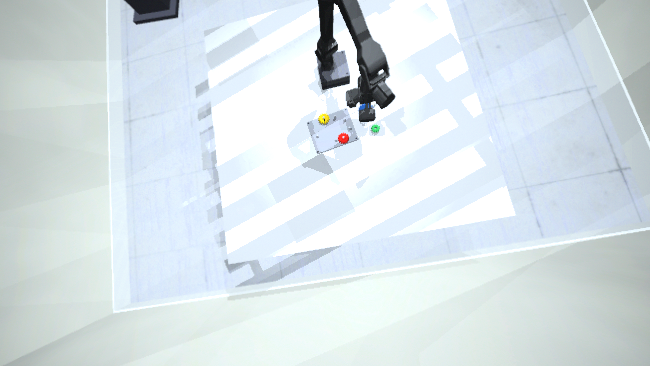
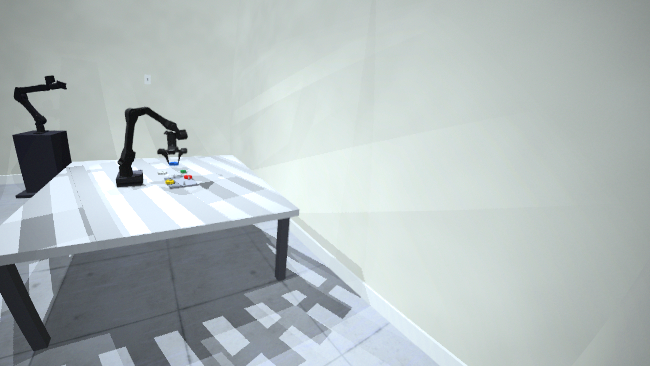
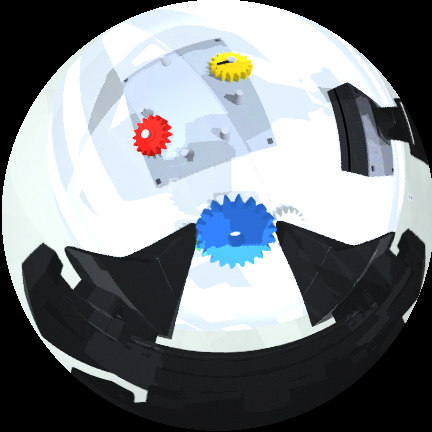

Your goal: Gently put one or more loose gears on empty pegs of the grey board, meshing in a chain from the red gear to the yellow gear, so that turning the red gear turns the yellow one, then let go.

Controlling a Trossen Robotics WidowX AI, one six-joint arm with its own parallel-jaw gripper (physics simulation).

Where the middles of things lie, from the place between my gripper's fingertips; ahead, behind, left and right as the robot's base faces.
I see my gripper 10 mm past the yellow gear (image 3: 241, 67), 180 mm to the left of it and 70 mm above it. Also, from my hand: red gear (image 3: 157, 126): 100 mm ahead, 90 mm to the right, 70 mm below; blue gear (image 3: 254, 223): 10 mm to the left, 10 mm below; grey board (image 1: 327, 133): 50 mm ahead, 150 mm to the right, 80 mm below.
